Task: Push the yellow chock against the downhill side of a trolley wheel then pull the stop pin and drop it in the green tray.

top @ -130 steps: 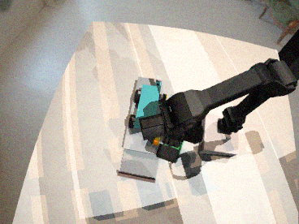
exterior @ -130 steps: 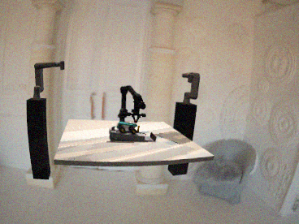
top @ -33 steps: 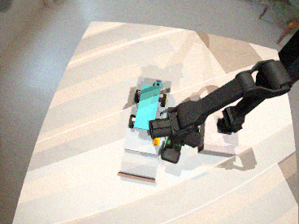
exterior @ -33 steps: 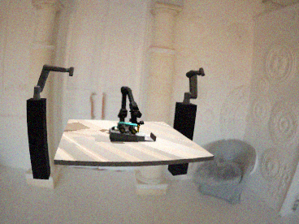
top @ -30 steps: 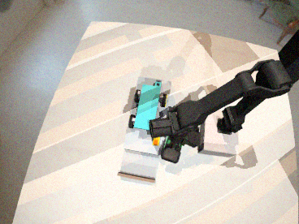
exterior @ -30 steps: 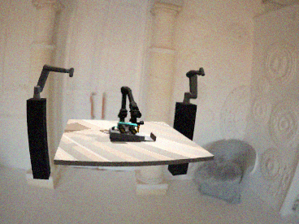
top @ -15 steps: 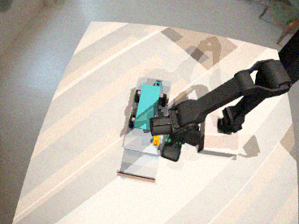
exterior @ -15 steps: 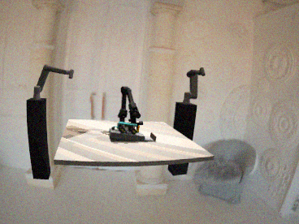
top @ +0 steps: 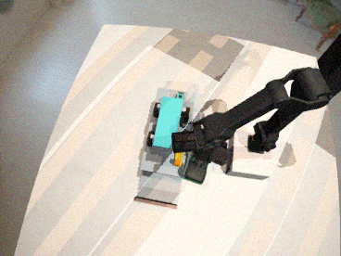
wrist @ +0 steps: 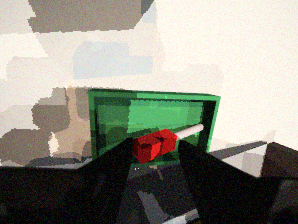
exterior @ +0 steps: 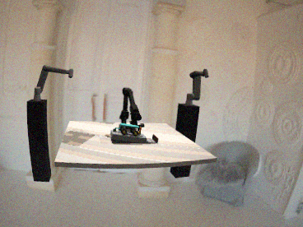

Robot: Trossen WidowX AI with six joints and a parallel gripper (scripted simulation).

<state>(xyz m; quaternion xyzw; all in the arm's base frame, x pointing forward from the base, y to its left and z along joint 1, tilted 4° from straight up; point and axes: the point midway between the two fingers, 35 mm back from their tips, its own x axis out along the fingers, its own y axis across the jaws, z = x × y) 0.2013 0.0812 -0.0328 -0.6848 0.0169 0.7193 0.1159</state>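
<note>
The green tray lies 10 mm to the left of my gripper tip and 40 mm below it. Also, from my gripper tip: red-headed stop pin (20 mm to the left, 10 mm below); then teal trolley (120 mm ahead, 100 mm to the right, 80 mm above); then yellow chock (70 mm ahead, 50 mm above).
</note>
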